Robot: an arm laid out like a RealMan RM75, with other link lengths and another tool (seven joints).
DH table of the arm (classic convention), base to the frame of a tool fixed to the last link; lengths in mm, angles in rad. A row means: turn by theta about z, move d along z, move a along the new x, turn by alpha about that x. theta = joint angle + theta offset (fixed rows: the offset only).
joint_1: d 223.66  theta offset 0  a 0  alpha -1.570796
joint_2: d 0  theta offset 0  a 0  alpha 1.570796
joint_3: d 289.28  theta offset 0  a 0  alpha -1.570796
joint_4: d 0  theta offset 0  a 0  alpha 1.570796
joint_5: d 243.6  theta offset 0  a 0  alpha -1.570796
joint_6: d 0  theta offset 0  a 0  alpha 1.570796
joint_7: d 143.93  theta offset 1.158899  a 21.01  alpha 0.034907
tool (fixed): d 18.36  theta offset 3.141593  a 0  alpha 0
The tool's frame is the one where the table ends.
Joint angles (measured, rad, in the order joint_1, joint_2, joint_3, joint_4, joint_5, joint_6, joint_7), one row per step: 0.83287, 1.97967, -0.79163, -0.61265, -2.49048, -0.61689, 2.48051; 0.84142, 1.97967, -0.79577, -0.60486, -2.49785, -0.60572, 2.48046; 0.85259, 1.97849, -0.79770, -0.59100, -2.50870, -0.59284, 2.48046; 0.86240, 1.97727, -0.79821, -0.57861, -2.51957, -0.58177, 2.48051; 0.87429, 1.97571, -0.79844, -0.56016, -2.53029, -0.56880, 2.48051; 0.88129, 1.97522, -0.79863, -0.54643, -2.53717, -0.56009, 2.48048; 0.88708, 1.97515, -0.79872, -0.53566, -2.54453, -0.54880, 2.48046
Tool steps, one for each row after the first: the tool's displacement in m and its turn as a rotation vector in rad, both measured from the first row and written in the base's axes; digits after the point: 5 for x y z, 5 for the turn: -0.00237, 0.00221, -0.00137, 0.00023, -0.01131, 0.00556; -0.00424, 0.00457, -0.00317, -0.00102, -0.02422, 0.00905; -0.00564, 0.00657, -0.00456, -0.00203, -0.03604, 0.01164; -0.00689, 0.00850, -0.00714, -0.00515, -0.04697, 0.01270; -0.00704, 0.00920, -0.00958, -0.00863, -0.05346, 0.01176; -0.00711, 0.01015, -0.01111, -0.00797, -0.06158, 0.01183
